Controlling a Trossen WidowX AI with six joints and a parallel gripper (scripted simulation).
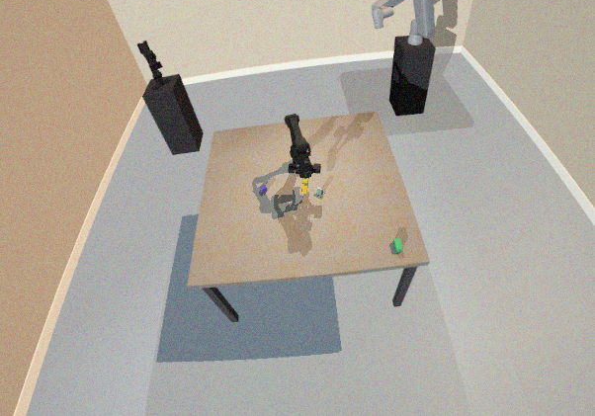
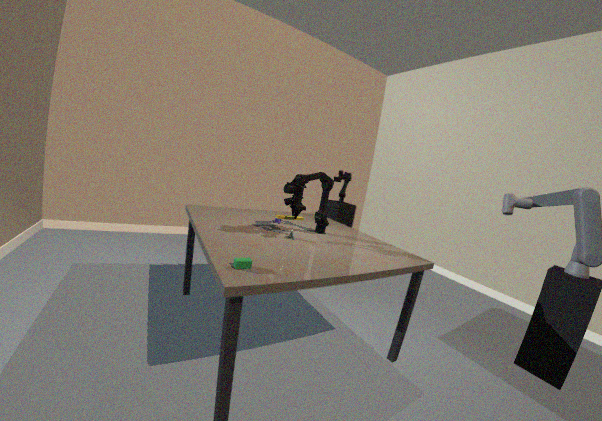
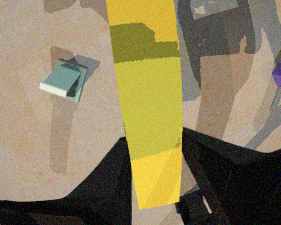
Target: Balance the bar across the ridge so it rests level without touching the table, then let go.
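Right now my gripper tip is 3 cm short of the yellow bar. The rest, counted from my gripper tip: green block (48 cm ahead, 45 cm to the left, 9 cm below); purple cube (3 cm behind, 28 cm to the right, 9 cm below).
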